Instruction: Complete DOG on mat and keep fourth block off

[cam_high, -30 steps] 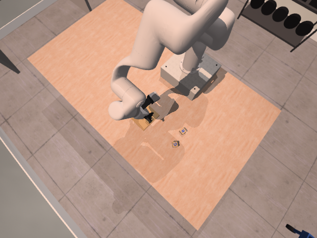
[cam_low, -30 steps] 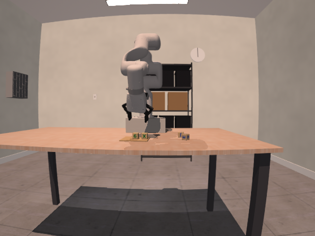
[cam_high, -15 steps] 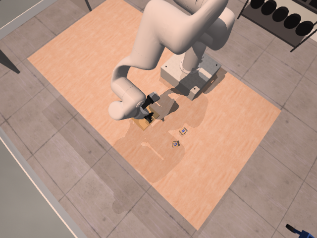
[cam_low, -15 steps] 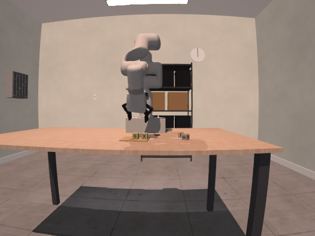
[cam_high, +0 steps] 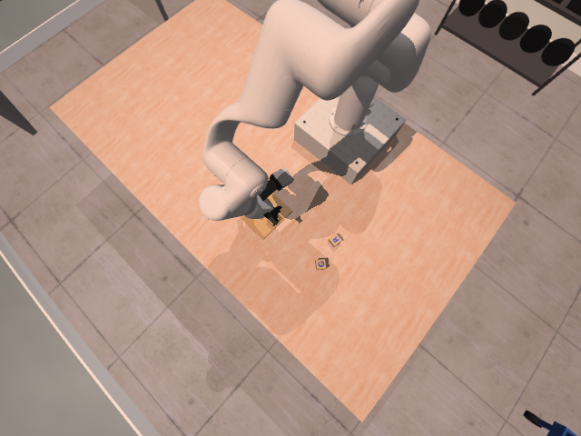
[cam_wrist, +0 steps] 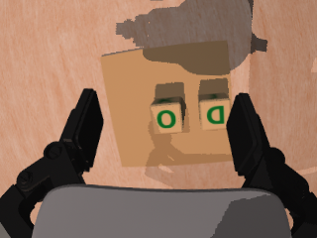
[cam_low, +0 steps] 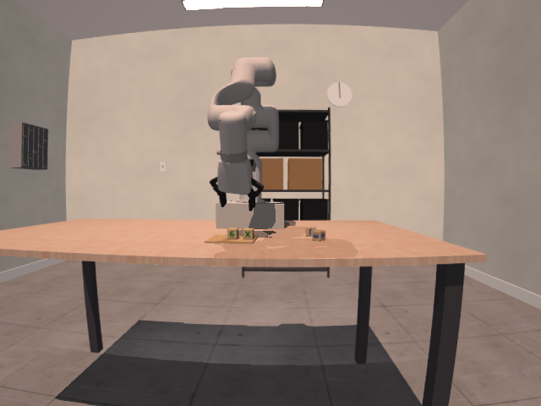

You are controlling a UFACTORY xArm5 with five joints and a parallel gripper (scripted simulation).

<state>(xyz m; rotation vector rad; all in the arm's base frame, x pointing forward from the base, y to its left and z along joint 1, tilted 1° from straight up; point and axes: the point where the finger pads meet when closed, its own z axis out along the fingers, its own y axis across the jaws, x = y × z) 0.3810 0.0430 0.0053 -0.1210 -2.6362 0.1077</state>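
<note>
Right now my hand is 25 cm to the right of the blue-lettered block and 9 cm above it. Round my hand: mat: 3 cm ahead, 1 cm to the right, 10 cm below.
</note>
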